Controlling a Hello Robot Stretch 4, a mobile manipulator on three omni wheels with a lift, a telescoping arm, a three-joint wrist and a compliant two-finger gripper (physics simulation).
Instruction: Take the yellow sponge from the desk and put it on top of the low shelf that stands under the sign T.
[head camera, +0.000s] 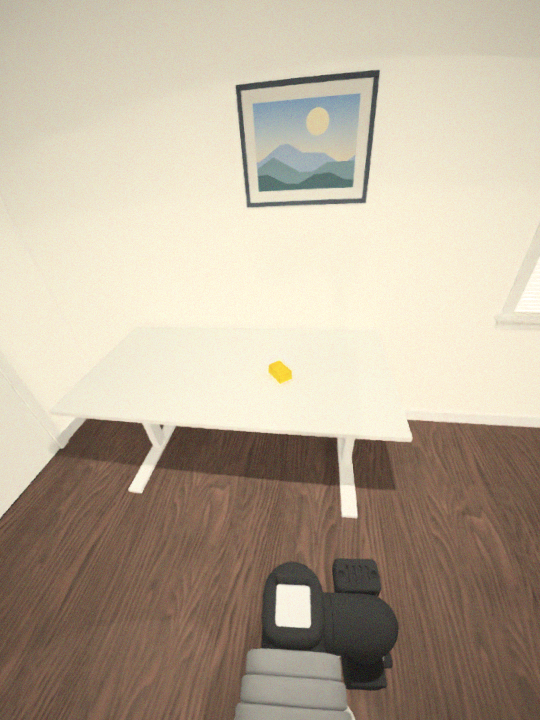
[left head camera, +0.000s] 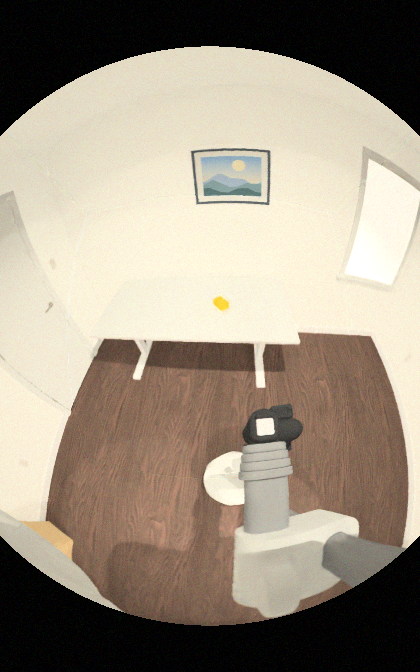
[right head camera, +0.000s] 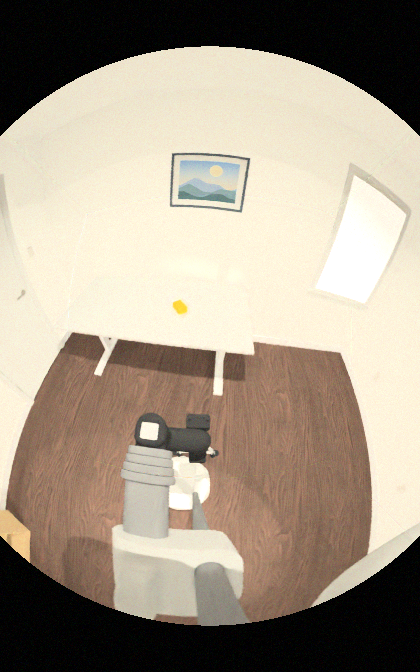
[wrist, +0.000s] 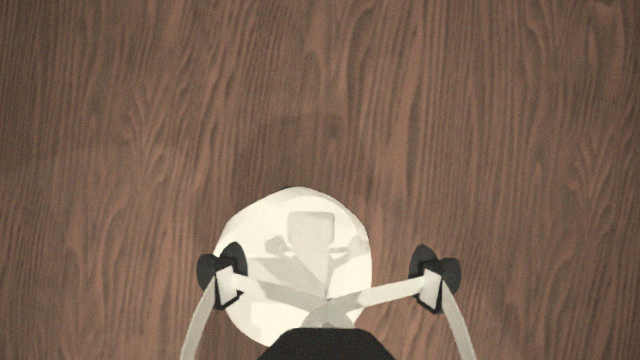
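Where they show: gripper, fingertip midpoint: (wrist: 327, 265); robot's base, origin of the base link: (wrist: 297, 257).
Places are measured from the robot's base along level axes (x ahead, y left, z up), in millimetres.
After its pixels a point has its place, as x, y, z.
Observation:
The yellow sponge (head camera: 280, 372) @(1083, 60, 738) (left head camera: 221, 303) (right head camera: 180, 307) lies on the white desk (head camera: 191, 378) @(1099, 491, 693) (left head camera: 155, 315) (right head camera: 125, 315), right of the desk's middle in the head camera view. My gripper (wrist: 327, 265) @(170, -88, 791) points down at the floor in the wrist view; its two fingertips stand wide apart with nothing between them. In the head camera view the wrist hides the fingers, and the arm is in front of the desk, well short of the sponge. The low shelf under the sign T and the sign itself do not show in these views.
My round white base (left head camera: 220, 492) (right head camera: 200, 487) (wrist: 300, 200) @(181, -19, 185) is below the gripper. Part of a light wooden piece (left head camera: 52, 537) (right head camera: 15, 532) shows at the lower left. A framed picture (head camera: 306, 197) @(1548, -69, 1383) hangs above the desk. A window (left head camera: 385, 225) (right head camera: 362, 240) is at the right, a door (left head camera: 25, 300) at the left.

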